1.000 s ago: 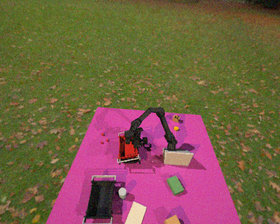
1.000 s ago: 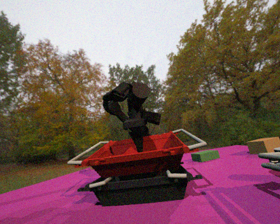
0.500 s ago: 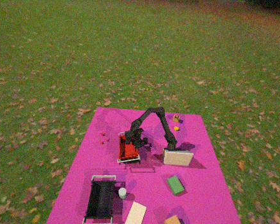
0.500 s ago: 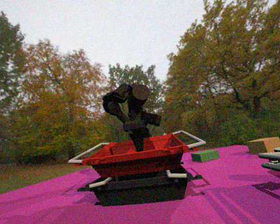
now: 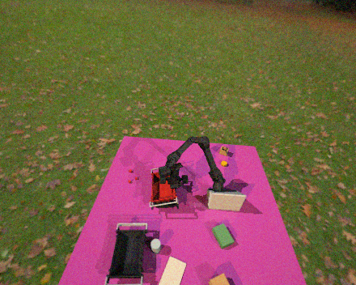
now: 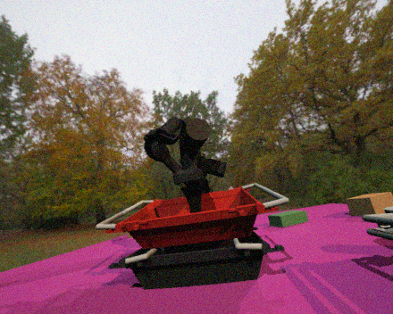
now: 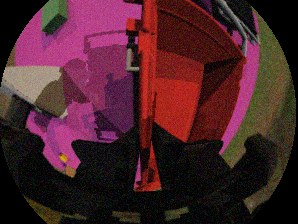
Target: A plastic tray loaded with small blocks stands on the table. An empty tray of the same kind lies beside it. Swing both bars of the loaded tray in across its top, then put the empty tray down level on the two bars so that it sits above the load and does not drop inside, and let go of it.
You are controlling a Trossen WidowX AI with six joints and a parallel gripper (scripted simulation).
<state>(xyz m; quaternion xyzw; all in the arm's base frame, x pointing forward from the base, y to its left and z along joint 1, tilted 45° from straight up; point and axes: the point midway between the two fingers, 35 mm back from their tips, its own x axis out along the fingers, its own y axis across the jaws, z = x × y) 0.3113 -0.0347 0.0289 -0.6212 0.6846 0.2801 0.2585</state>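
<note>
My gripper tip is 70 mm short of the red tray and 20 mm below it. The rest, counted from my gripper tip: slab: 20 mm ahead, 500 mm to the left, 100 mm below; green block: 290 mm behind, 310 mm to the left, 80 mm below; brown box: 220 mm behind, 590 mm to the left, 70 mm below.
</note>
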